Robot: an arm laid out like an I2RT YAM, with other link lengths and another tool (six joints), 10 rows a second.
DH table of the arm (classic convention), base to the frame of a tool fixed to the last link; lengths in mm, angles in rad. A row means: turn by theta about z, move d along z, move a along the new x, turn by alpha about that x. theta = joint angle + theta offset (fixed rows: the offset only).
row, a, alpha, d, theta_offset
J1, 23, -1.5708, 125.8, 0
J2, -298.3, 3.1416, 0, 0
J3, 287.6, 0, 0, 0.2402
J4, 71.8, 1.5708, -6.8, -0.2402
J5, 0, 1.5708, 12.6, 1.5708
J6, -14, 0.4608, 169.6, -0.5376
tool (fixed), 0, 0, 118.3, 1.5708
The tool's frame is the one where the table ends.
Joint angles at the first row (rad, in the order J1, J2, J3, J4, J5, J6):
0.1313 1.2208 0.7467 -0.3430 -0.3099 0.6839
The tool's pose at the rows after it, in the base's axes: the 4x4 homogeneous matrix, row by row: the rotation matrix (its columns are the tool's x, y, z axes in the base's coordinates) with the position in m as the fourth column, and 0 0 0 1 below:
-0.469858 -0.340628 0.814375 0.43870; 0.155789 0.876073 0.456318 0.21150; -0.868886 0.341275 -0.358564 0.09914; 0 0 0 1
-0.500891 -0.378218 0.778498 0.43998; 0.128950 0.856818 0.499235 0.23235; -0.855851 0.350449 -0.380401 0.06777; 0 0 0 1
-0.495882 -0.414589 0.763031 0.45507; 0.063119 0.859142 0.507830 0.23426; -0.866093 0.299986 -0.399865 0.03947; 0 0 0 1
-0.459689 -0.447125 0.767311 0.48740; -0.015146 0.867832 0.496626 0.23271; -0.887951 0.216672 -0.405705 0.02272; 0 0 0 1
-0.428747 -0.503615 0.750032 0.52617; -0.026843 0.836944 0.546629 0.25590; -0.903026 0.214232 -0.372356 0.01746; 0 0 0 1
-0.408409 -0.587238 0.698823 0.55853; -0.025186 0.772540 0.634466 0.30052; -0.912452 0.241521 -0.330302 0.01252; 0 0 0 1
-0.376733 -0.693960 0.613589 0.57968; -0.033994 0.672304 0.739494 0.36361; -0.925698 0.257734 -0.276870 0.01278; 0 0 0 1
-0.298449 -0.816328 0.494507 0.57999; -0.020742 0.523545 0.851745 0.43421; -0.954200 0.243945 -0.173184 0.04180; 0 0 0 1
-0.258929 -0.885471 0.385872 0.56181; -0.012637 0.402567 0.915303 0.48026; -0.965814 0.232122 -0.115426 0.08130; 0 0 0 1
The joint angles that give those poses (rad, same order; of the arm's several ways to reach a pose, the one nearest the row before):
0.2176 1.3536 0.7666 -0.2712 -0.3623 0.6524
0.2469 1.4606 0.7578 -0.1879 -0.3825 0.6358
0.2457 1.5755 0.7837 -0.1278 -0.3638 0.5658
0.2457 1.6976 0.8649 -0.0893 -0.3125 0.4911
0.2470 1.8518 1.0000 -0.0481 -0.3528 0.4484
0.2700 2.0233 1.1789 -0.0382 -0.4317 0.4126
0.3200 2.1931 1.3973 -0.0656 -0.5169 0.3653
0.3785 2.3018 1.5902 -0.0849 -0.6258 0.3020
0.4238 2.3295 1.7304 -0.1752 -0.7042 0.2511

